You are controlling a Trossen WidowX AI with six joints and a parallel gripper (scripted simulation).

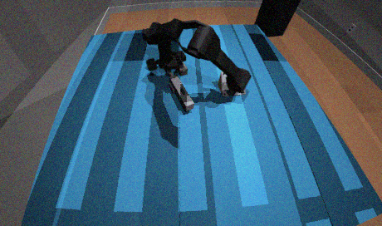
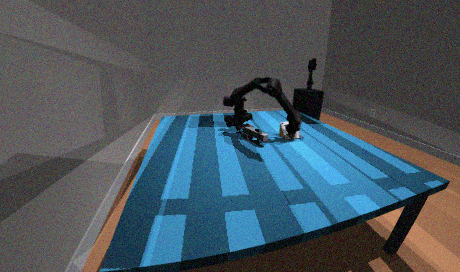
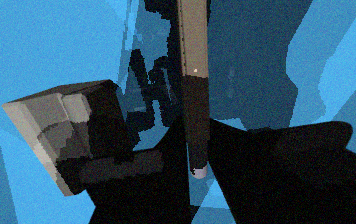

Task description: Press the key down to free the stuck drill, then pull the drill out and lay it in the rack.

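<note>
The drill is 10 mm behind my gripper tip, 40 mm to the left of it and 40 mm above it.
</note>
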